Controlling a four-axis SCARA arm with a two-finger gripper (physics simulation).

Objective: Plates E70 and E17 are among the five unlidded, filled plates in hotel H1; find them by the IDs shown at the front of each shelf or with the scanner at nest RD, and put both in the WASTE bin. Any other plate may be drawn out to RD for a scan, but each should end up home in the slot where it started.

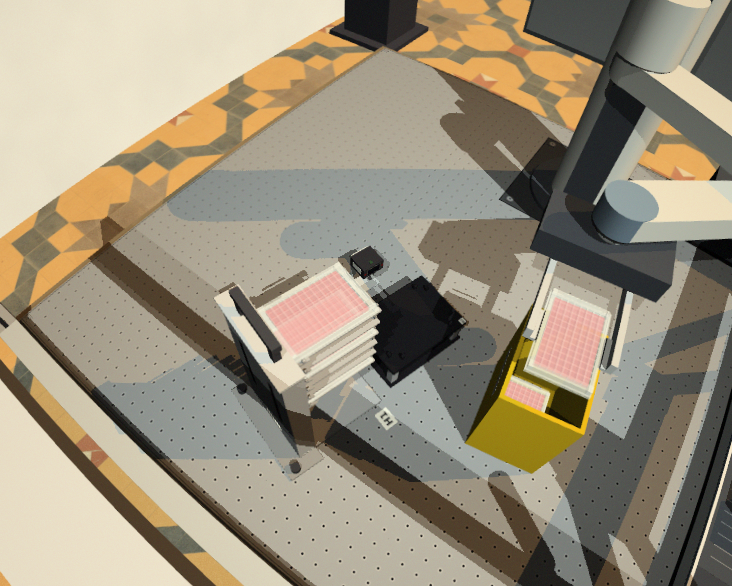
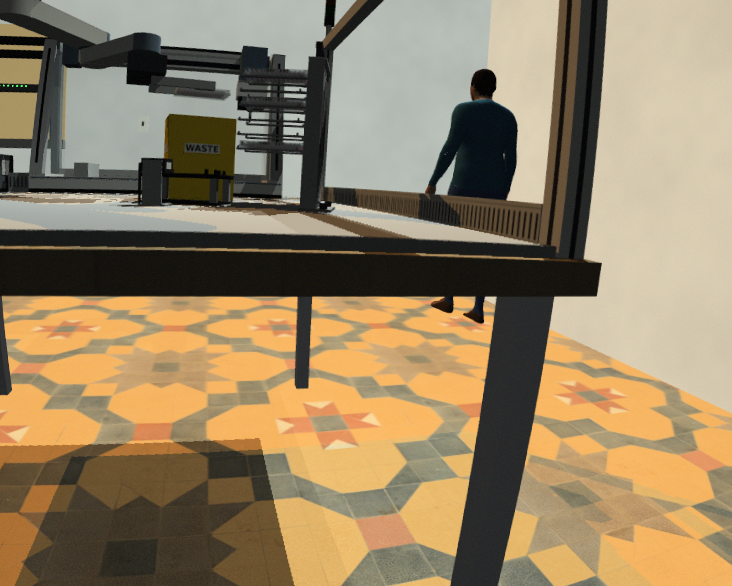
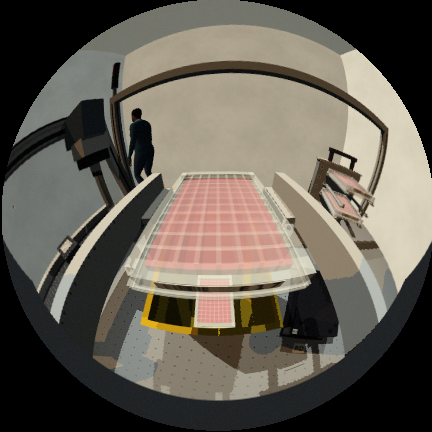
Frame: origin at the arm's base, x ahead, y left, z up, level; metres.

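Seen in the pictures: gripper, fingertip midpoint: [image 1: 569,351] [image 2: 211,89] [image 3: 217,180]; arm's base, link origin: [image 1: 579,198].
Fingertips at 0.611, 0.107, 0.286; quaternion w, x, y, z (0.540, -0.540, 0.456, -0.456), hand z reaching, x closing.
Note:
Offsets run from my fingertips to a thing's top centre, as dx, dy, dz.
My gripper [image 1: 568,351] [image 2: 210,91] [image 3: 217,180] is shut on a pink-filled, unlidded plate @(-0.023, -0.004, -0.003) [image 1: 570,334] [image 3: 220,225]. It holds the plate about level above the open yellow WASTE bin @(-0.024, +0.003, -0.074) [image 1: 525,433] [image 2: 201,129] [image 3: 167,327]. The held plate's front label is too foreshortened to read. A second pink-filled plate @(-0.024, +0.005, -0.253) [image 1: 526,394] [image 3: 215,311] lies inside the bin. Hotel H1 [image 1: 305,415] [image 2: 314,134] stands apart from the gripper, with a pink-filled plate @(+0.133, -0.278, -0.006) [image 1: 320,311] on top and more shelves below. The IDs on its shelves cannot be read.
The black nest RD @(-0.036, -0.229, -0.204) [image 1: 421,323] [image 3: 312,310] stands between the hotel and the bin. A small black scanner @(-0.087, -0.356, -0.190) [image 1: 367,261] is beside the nest. The H1 tag @(+0.107, -0.169, -0.273) [image 1: 385,418] lies on the table. A person [image 2: 483,146] [image 3: 142,145] stands beyond the table.

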